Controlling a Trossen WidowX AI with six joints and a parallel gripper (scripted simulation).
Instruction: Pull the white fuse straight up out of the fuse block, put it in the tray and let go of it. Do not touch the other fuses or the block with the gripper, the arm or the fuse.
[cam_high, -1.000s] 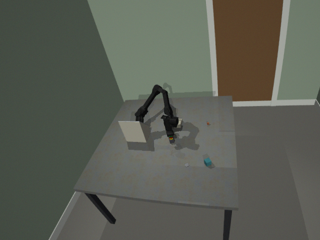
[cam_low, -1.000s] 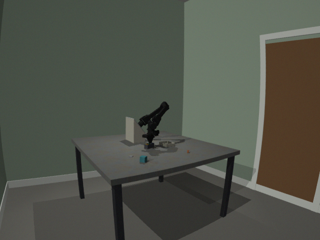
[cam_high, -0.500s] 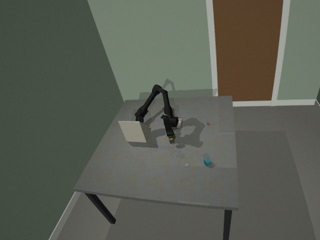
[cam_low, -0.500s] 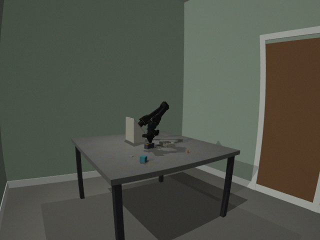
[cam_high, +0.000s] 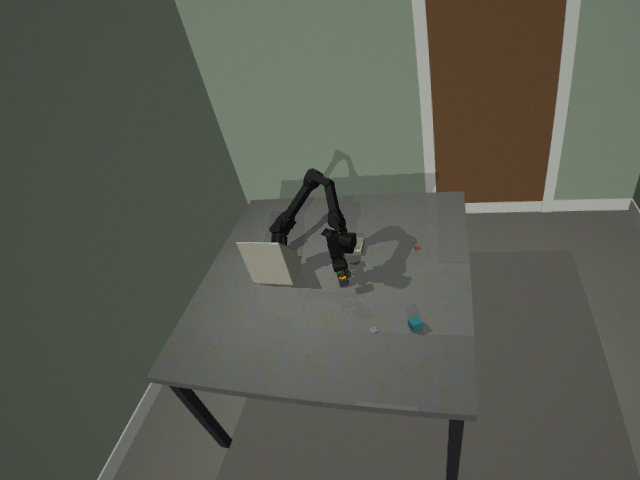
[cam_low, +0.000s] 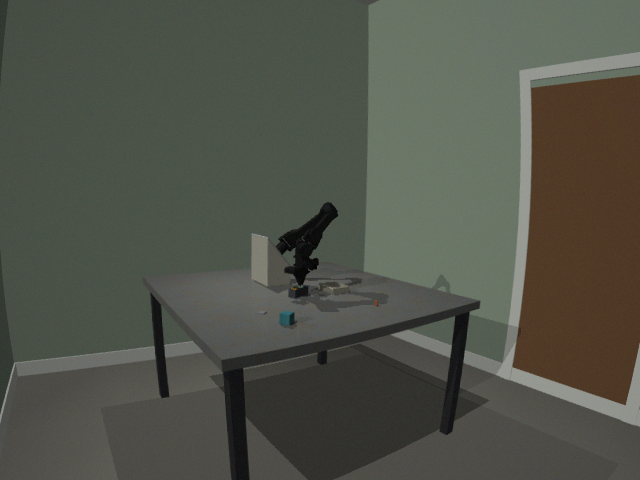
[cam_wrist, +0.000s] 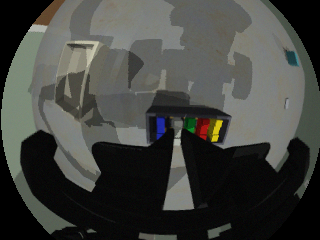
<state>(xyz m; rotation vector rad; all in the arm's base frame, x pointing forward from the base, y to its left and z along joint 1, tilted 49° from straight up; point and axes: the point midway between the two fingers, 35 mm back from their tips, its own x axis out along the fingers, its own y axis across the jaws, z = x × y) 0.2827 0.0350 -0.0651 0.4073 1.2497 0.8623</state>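
Right now my gripper tip is 190 mm to the right of the beige tray, 40 mm above it and 10 mm short of it. The rest, counted from my gripper tip: small orange piece: 330 mm ahead, 180 mm to the left, 30 mm below; then white fuse: 10 mm below; then teal cube: 340 mm ahead, 290 mm to the right, 20 mm below.
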